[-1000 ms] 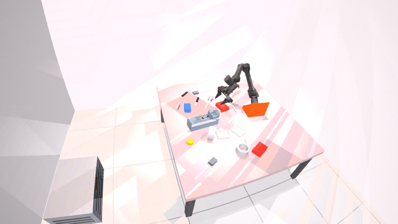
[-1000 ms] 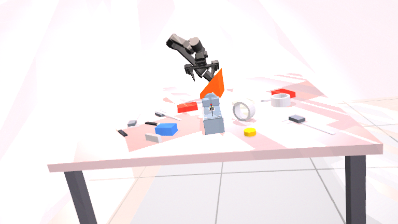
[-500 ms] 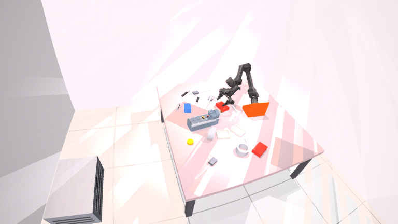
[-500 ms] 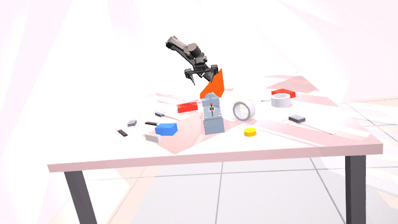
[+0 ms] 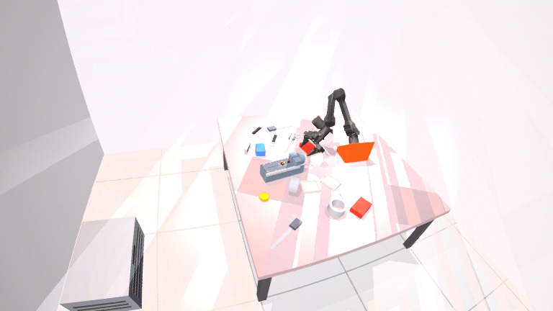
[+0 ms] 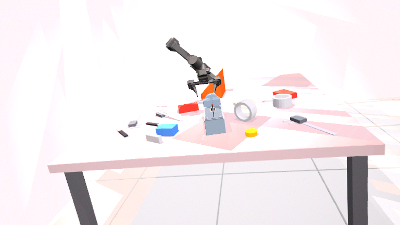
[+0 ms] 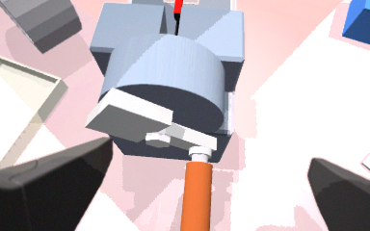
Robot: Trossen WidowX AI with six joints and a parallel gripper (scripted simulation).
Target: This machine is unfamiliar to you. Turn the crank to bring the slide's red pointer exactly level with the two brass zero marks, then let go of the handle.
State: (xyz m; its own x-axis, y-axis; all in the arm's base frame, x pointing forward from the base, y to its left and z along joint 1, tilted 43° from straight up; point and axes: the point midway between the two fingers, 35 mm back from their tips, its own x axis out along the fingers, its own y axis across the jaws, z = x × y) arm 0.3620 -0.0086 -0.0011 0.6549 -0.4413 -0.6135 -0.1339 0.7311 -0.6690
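My gripper tip is now 40 mm above the orange handle and 20 mm past it. Round my gripper tip: red pointer (110 mm ahead, 40 mm to the left, 30 mm below); yellow disc (310 mm ahead, 220 mm to the left, 100 mm below); blue block (230 mm ahead, 170 mm to the right, 90 mm below).
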